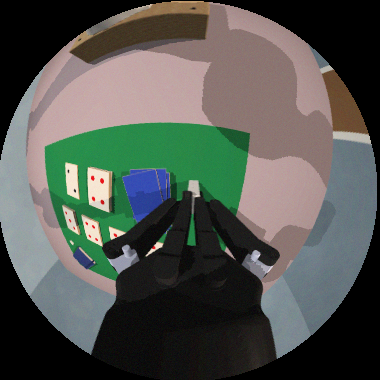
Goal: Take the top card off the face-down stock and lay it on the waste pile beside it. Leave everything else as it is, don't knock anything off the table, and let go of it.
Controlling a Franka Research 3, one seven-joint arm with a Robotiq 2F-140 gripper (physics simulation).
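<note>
The face-down stock [142, 195] is a set of blue-backed cards left of the fingertips; its cards are spread unevenly, with edges showing at the right. Beside it, further left, lies a face-up pile [100, 189] with four red pips on top; it looks like the waste pile. My gripper [192, 187] is shut, with no card between the fingers. Its fingertips are right of the blue cards, over the green mat [225, 150]. A small pale piece shows at the fingertips; I cannot tell what it is. The fingers and their linkage hide the lower right of the stock.
A card with two black pips [72, 180] lies at the far left. Face-up red cards [92, 230] [70, 220] lie in a row below, partly behind the gripper. A small dark blue object [84, 257] lies at the lower left. A wooden block [150, 31] stands at the top.
</note>
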